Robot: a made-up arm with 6 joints.
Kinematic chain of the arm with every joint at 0, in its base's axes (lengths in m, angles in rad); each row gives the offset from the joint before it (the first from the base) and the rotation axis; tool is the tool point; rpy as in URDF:
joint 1: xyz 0 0 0.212 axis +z
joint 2: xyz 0 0 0 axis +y
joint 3: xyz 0.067 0 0.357 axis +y
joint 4: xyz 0.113 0 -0.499 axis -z
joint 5: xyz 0 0 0 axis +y
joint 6: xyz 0.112 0 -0.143 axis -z
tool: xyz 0 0 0 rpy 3.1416 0 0
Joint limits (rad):
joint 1: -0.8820..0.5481
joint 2: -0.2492..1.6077
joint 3: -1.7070..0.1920
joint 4: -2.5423..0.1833
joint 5: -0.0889..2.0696
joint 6: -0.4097..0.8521
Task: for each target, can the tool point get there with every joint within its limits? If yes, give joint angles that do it. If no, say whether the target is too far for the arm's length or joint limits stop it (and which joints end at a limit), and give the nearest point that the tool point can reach.
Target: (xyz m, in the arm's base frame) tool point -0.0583 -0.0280 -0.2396
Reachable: yes | joints -0.4322 1.0965 -0.3521 -1.1329 0.9722 0.0214
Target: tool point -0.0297 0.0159 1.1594
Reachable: no: joint limits stop it (at a limit: joint 1, joint 2, joint 3, joint 4, joint 5) | nearest point 0.3675 0.1060 1.0151 | short by 0.432 m
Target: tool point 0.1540 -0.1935 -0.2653
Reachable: yes | joints -0.2874 1.1521 -0.8313 -1.0617 1.7717 0.1836
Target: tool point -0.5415 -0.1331 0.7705
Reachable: no: joint limits stop it (at a limit: joint 2, joint 3) | nearest point -0.2468 -0.0607 0.2887 | short by 0.569 m
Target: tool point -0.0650 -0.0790 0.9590
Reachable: no: joint limits stop it (at a limit: joint 1, joint 2, joint 3, joint 4, joint 5) | nearest point 0.1565 -0.3491 1.0151 | short by 0.354 m
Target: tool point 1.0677 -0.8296 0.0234
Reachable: no: too far | nearest point 0.7409 -0.5756 0.0811 | short by 0.418 m
